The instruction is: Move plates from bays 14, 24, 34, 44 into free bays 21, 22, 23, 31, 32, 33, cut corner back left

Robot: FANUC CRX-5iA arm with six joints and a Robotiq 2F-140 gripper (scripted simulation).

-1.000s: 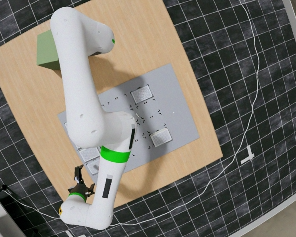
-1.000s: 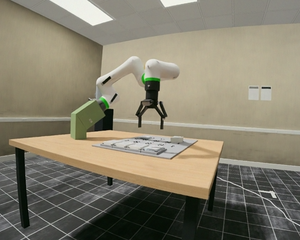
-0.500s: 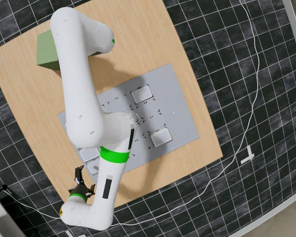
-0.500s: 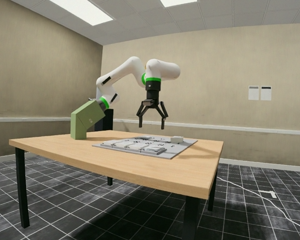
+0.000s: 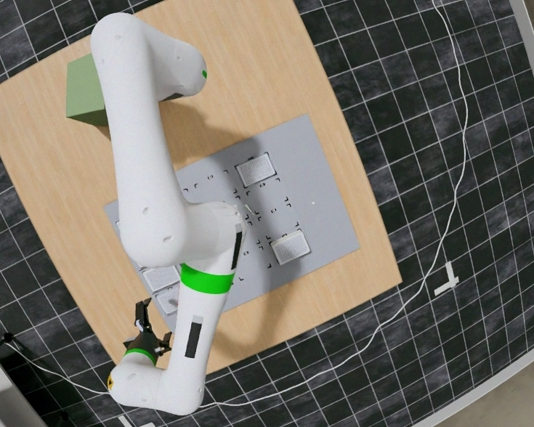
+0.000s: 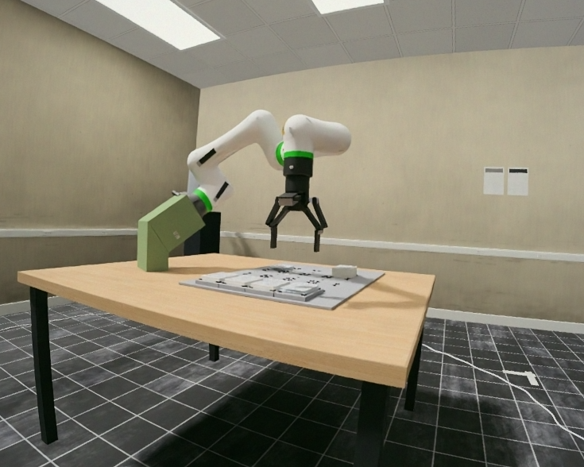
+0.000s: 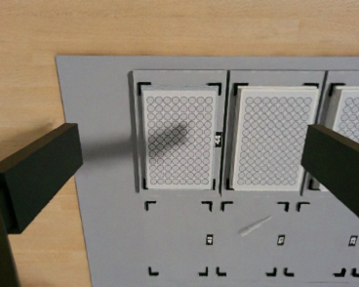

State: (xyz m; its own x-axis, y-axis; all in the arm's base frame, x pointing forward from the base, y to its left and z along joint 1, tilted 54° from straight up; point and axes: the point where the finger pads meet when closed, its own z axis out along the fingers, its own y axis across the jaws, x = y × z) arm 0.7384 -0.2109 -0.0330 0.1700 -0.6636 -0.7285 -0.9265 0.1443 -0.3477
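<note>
Now: hand 90 mm past the white block, 530 mm to the right of it and 140 mm above it. Also, from my hand: sealed plate 400 mm behind, 470 mm to the left, 150 mm below.
</note>
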